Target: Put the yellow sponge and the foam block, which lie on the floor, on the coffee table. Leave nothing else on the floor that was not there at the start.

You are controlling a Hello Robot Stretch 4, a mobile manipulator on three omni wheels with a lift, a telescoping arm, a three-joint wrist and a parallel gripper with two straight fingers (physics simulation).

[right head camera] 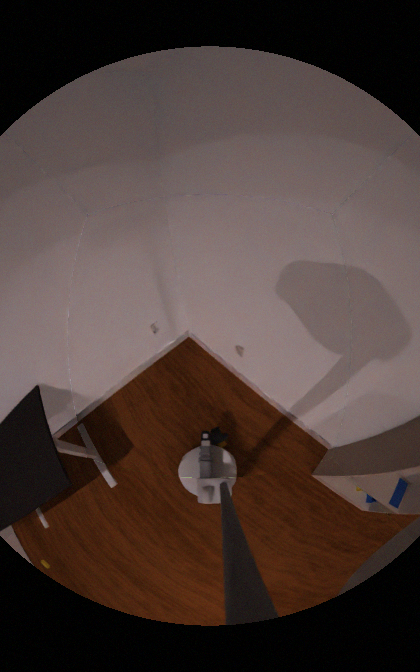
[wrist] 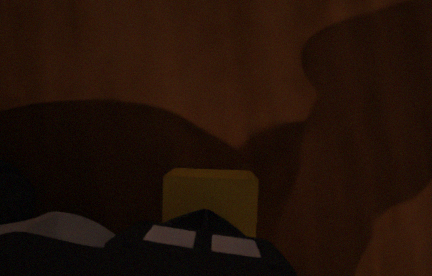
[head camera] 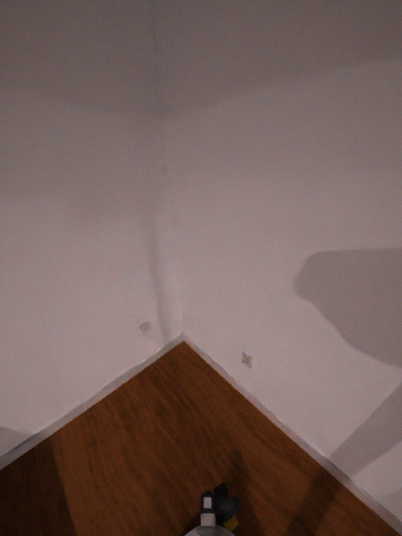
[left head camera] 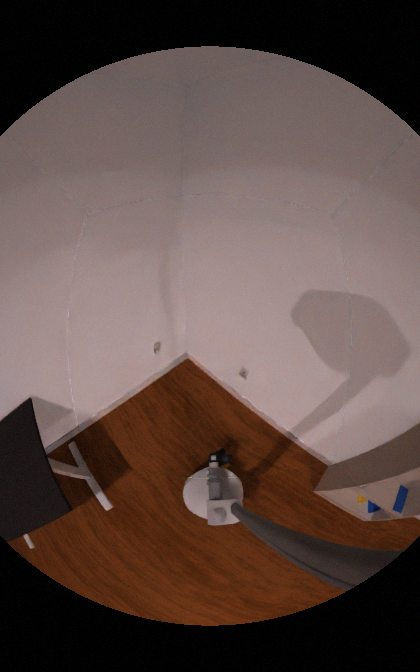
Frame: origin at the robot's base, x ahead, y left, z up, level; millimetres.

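Seen in the pictures: gripper, fingertip midpoint: (wrist: 203,228).
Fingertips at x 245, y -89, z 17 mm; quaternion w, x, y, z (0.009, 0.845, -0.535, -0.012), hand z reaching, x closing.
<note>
Offsets run from my fingertips to a thing's top centre. Level surfaces: height alone.
A yellow block @(dx -9, dy -9, dz +1 mm) (wrist: 212,192) (head camera: 231,523) shows just past the fingertips in the wrist view, its lower part hidden behind them. I cannot tell whether it is the sponge or the foam block. My gripper (wrist: 203,228) (head camera: 223,492) (left head camera: 221,457) (right head camera: 218,436) is shut, its two fingertips together, with nothing between them. It is low over the floor @(dz -45 mm) (head camera: 150,450). A small yellow piece (right head camera: 45,564) lies on the floor at the lower left of the right head view. A table with a dark top @(dz +676 mm) (left head camera: 25,480) (right head camera: 30,460) and white legs stands at the left; it may be the coffee table.
Two white walls (head camera: 75,300) (head camera: 280,250) meet in a corner beyond the gripper. At the right stands a pale open unit (left head camera: 400,462) (right head camera: 390,452) with blue pieces @(dx -817, dy -1282, dz +448 mm) (left head camera: 400,498) (right head camera: 398,492) and a yellow piece (left head camera: 362,499) in it. The robot's round white part (left head camera: 195,492) is beside the gripper.
</note>
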